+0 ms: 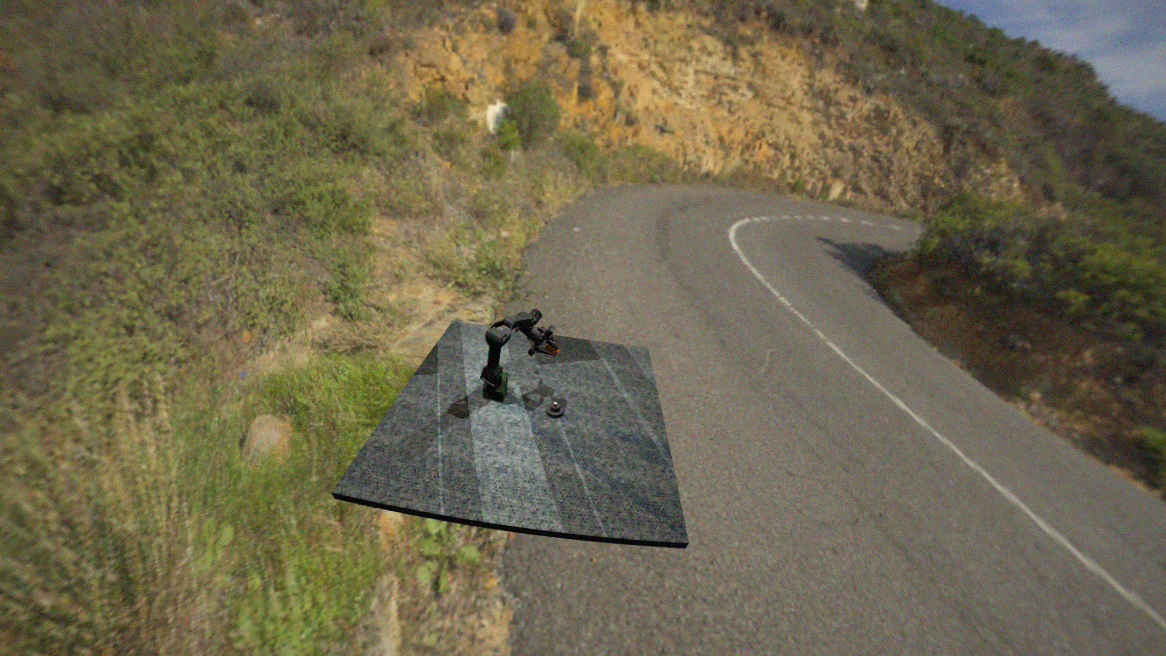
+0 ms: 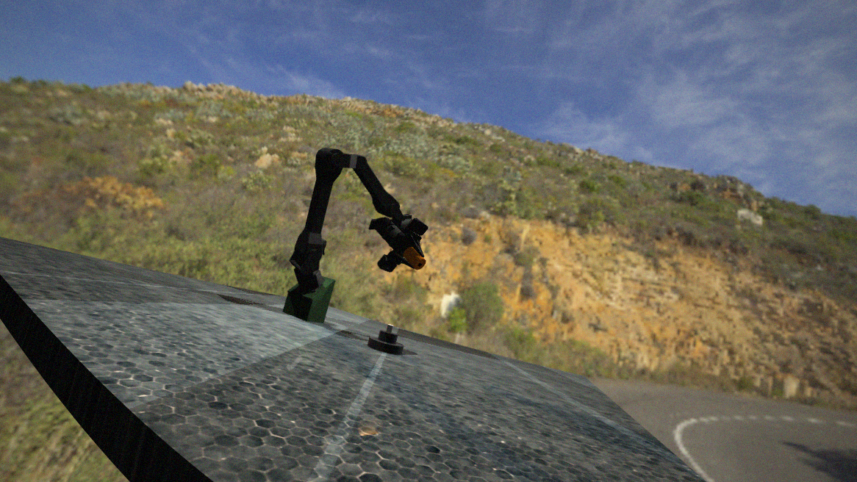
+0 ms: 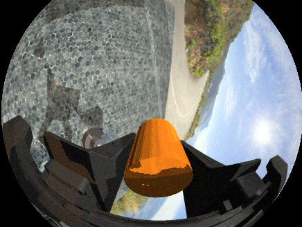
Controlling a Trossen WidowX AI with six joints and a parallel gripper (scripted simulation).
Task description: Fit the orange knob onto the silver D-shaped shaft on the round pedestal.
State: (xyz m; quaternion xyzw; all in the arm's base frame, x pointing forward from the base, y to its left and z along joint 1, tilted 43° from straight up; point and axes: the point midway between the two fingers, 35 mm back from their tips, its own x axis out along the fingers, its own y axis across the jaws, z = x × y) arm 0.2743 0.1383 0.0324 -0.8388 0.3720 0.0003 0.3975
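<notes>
Right now my gripper tip is 3 cm past the orange knob, 2 cm below it and 1 cm to the right of it. Round my gripper tip: round pedestal 21 cm below, 16 cm to the right, 2 cm ahead.
</notes>
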